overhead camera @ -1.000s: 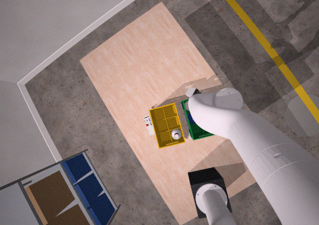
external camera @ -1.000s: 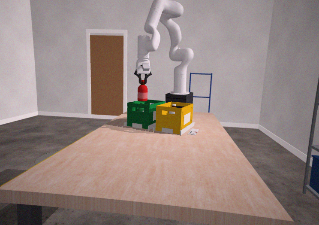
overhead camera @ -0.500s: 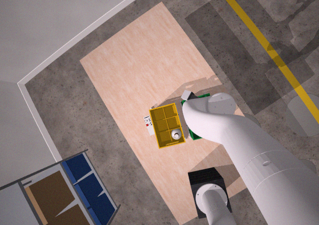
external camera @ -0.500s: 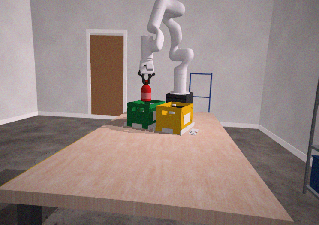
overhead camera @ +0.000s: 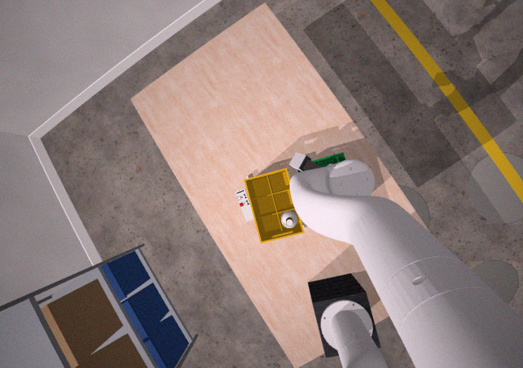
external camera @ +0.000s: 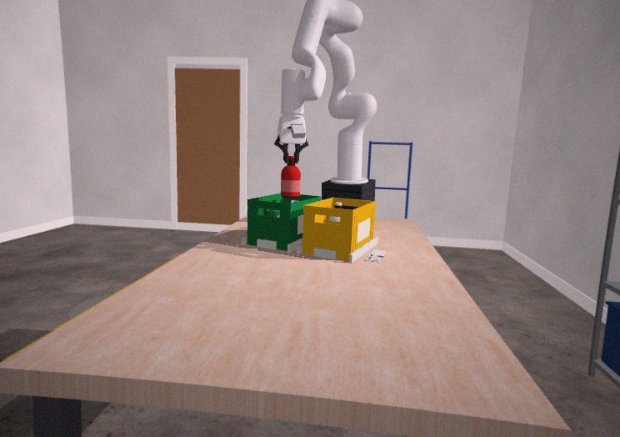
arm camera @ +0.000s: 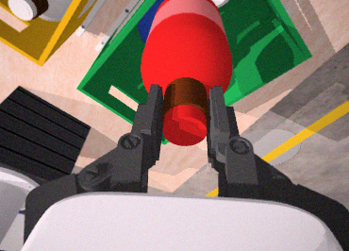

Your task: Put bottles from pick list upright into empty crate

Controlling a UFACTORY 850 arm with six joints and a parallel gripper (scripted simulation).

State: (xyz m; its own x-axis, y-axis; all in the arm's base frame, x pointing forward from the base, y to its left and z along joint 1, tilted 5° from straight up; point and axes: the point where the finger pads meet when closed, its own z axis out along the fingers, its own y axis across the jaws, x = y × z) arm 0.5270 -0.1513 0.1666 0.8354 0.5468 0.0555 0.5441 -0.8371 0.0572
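Now: hand 7 cm above the red-label bottle. The rest, counted from my hand: blue-label bottle: 5 cm behind, 1 cm to the left, 25 cm below; then green bottle: 7 cm behind, 8 cm to the right, 25 cm below; then green crate: 6 cm behind, 3 cm to the right, 25 cm below.
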